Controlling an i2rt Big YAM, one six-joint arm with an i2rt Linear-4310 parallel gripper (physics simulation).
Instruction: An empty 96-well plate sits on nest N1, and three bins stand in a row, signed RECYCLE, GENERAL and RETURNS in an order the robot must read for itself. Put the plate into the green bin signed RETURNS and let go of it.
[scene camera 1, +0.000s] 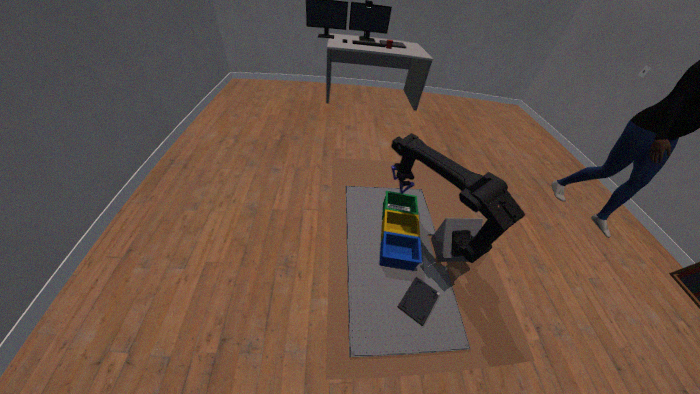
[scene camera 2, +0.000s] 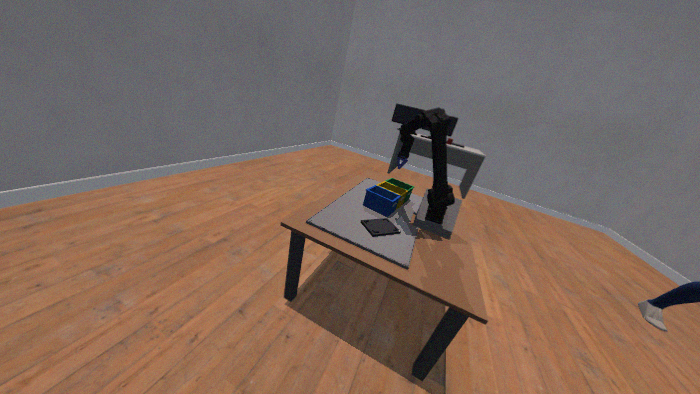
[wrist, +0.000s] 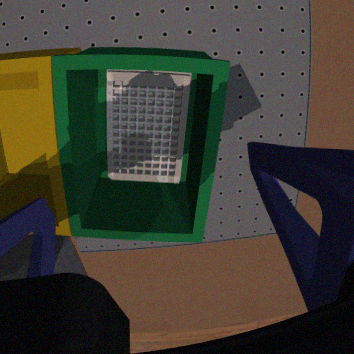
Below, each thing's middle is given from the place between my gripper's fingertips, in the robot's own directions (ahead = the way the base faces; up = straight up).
The dark nest (scene camera 1: 419, 299) is 4 cm behind my hand, 48 cm to the left of it and 19 cm below it.
